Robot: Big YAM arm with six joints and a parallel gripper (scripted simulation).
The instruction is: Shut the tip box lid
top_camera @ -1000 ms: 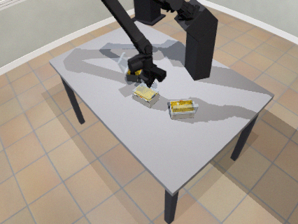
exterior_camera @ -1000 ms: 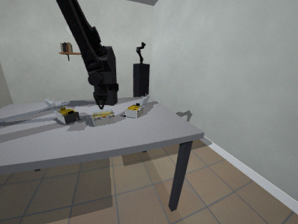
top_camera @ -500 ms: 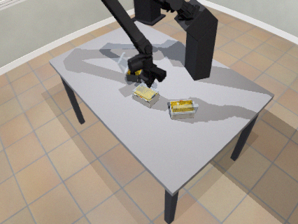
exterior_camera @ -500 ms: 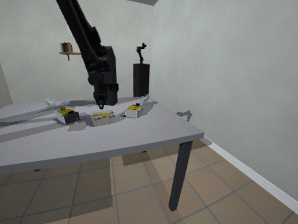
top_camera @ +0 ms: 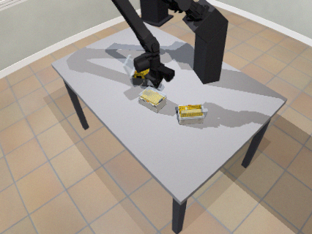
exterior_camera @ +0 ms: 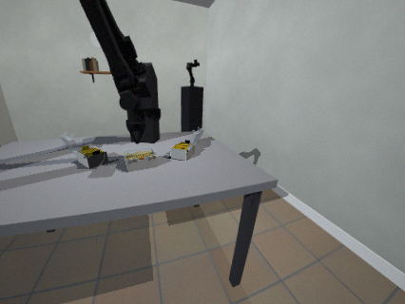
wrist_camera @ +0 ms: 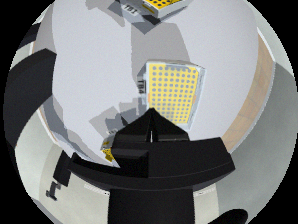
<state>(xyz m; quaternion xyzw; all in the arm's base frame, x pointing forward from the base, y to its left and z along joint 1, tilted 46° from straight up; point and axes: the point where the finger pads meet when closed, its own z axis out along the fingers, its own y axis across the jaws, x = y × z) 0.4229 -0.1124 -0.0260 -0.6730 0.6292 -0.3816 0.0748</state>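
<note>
My gripper is now 30 mm short of the lid and 40 mm above it.
</note>
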